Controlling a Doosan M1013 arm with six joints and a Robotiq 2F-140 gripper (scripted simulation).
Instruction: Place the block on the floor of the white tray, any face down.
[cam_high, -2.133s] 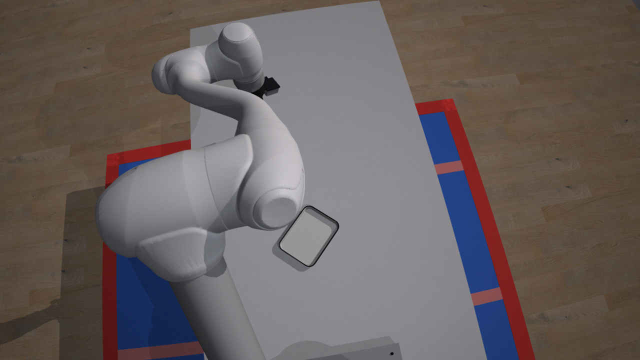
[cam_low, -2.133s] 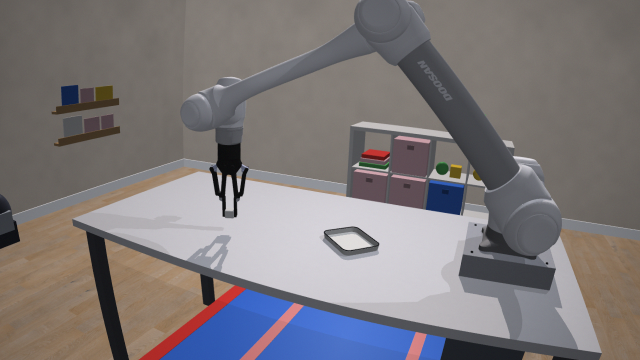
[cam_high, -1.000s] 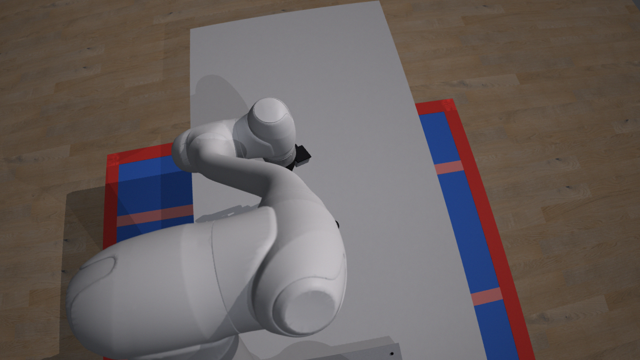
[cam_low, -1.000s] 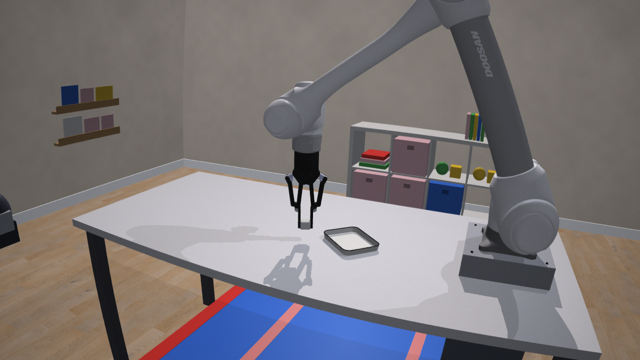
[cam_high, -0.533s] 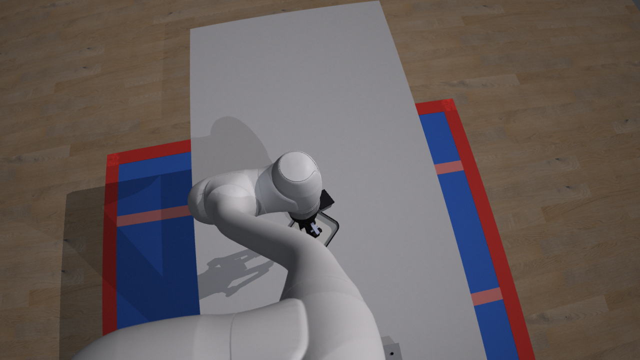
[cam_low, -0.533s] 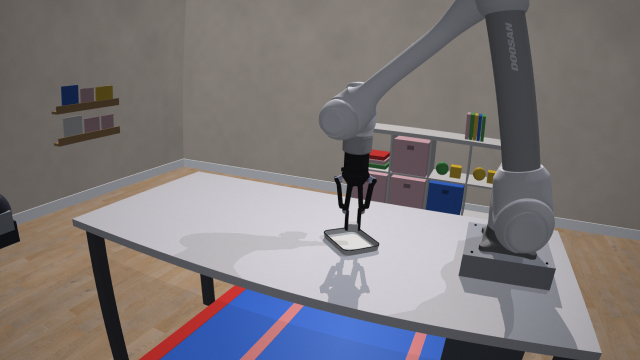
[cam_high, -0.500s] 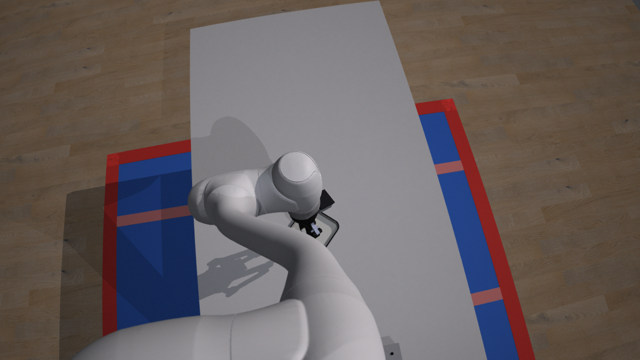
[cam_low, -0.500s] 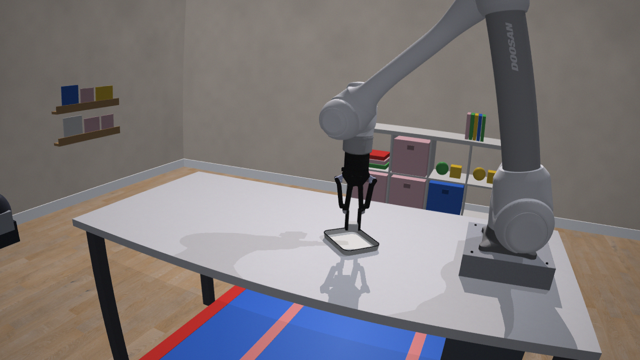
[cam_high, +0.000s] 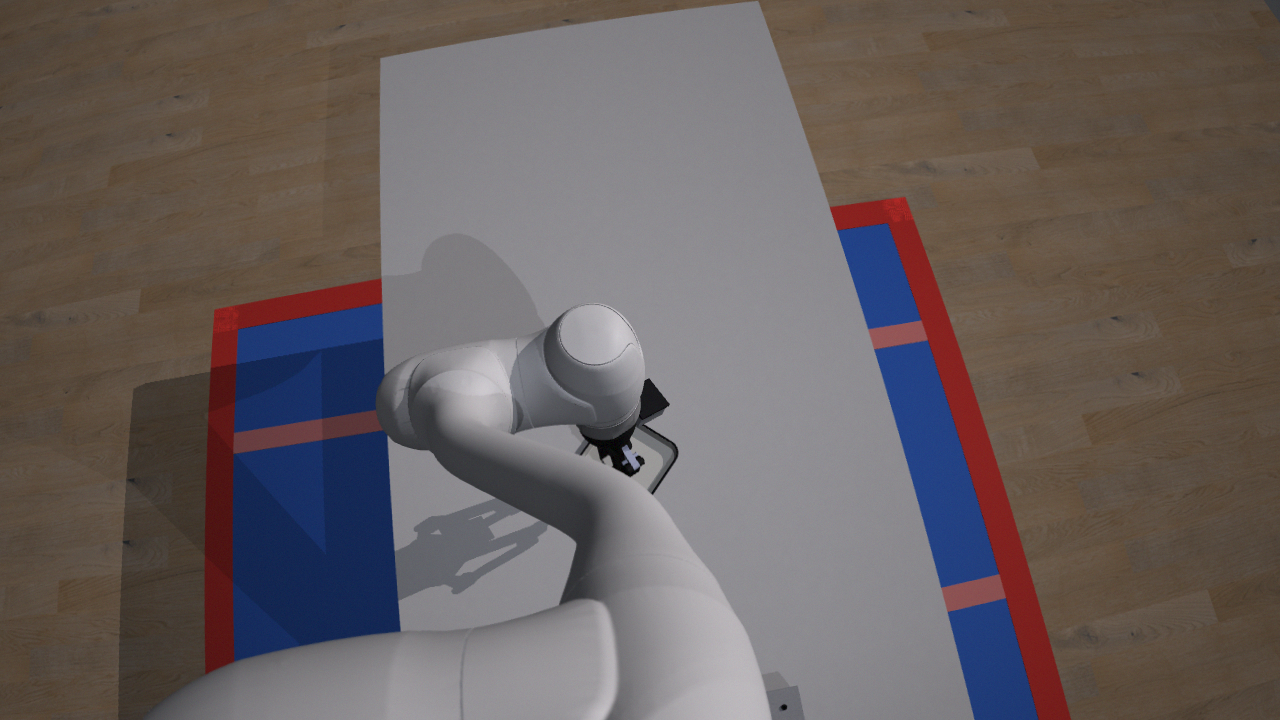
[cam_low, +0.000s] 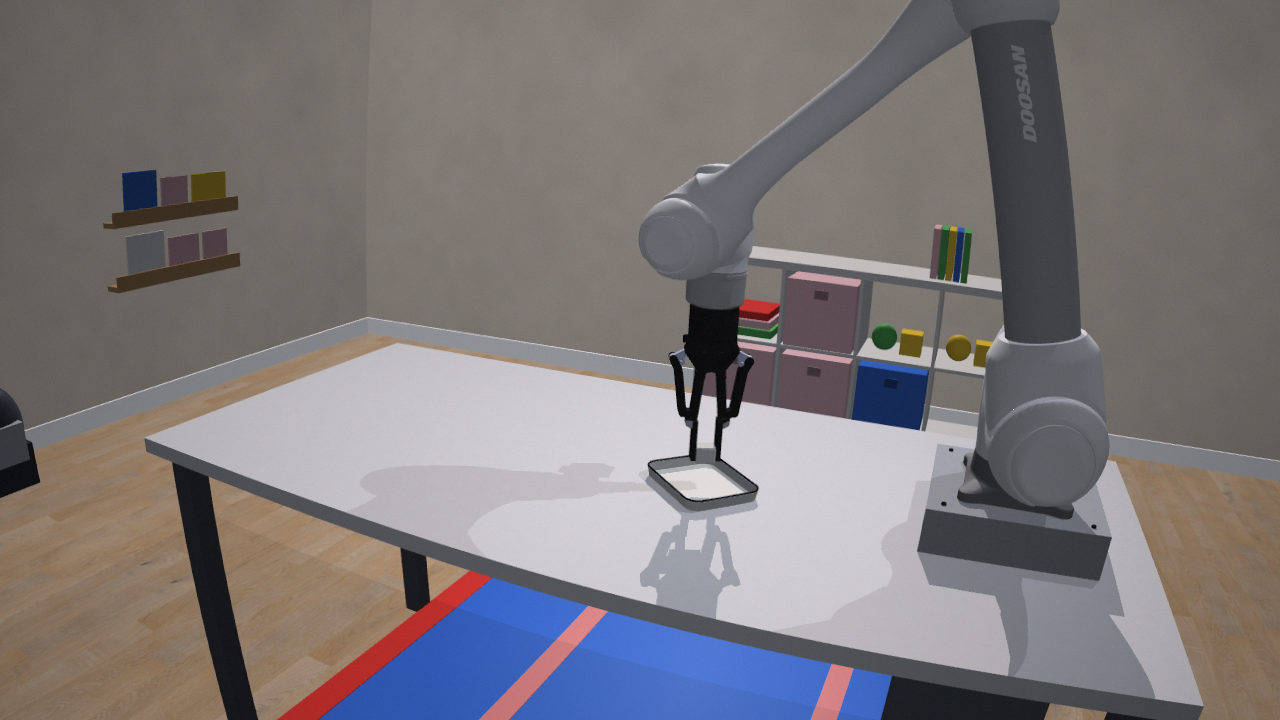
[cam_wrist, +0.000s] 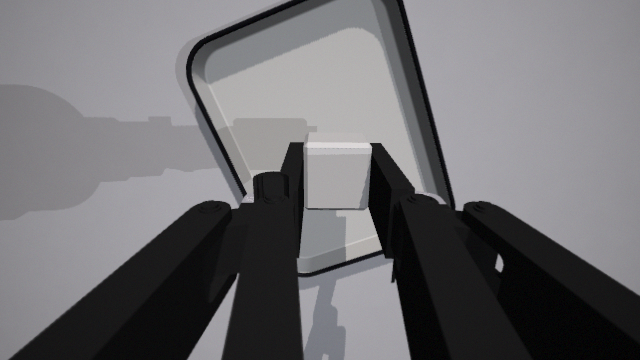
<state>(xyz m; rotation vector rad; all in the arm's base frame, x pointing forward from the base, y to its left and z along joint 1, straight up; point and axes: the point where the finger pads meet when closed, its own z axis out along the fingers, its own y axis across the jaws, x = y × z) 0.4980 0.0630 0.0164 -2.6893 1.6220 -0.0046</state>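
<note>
Right now my hand is 70 mm above the white tray. From my hand the other things lie so: small white block 20 mm below.
</note>
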